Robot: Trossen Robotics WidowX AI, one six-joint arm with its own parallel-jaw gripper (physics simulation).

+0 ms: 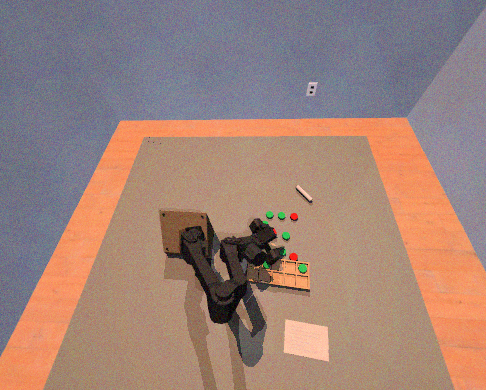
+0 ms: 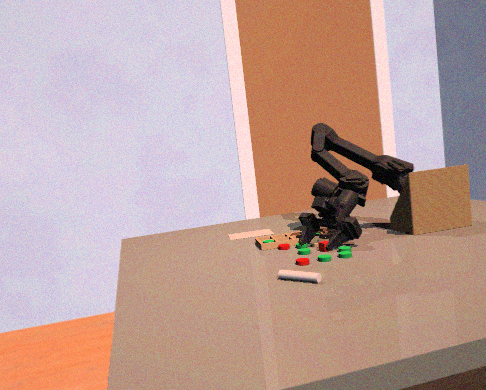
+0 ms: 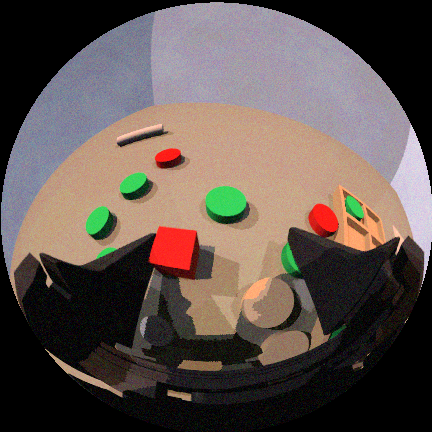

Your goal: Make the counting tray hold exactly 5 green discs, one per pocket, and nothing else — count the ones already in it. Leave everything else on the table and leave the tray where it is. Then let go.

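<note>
The wooden counting tray [image 1: 295, 287] [image 2: 266, 246] holds a green disc [image 1: 302, 268] [image 3: 354, 207] in an end pocket; another green disc [image 1: 266, 265] shows at its arm-side part, partly hidden by the gripper. My gripper [image 1: 274, 245] [image 2: 318, 246] [image 3: 224, 237] is open and empty, low over the table beside the tray. A loose green disc [image 1: 286, 236] [image 3: 226, 202] lies ahead, between the lines of the fingers. Another green disc [image 3: 290, 259] is partly behind the right finger. More green discs [image 3: 134, 186] [image 3: 100, 221] lie to the left. Some pockets are hidden.
A red cube [image 2: 324, 246] [image 3: 174, 247] lies by the left fingertip. Red discs [image 3: 168, 157] [image 3: 323, 220] lie farther out, one beside the tray. Tan discs [image 3: 268, 302] and a grey disc [image 3: 156, 330] lie near the gripper. A pale rod [image 1: 304, 194] and a paper sheet [image 1: 306, 340] are farther off.
</note>
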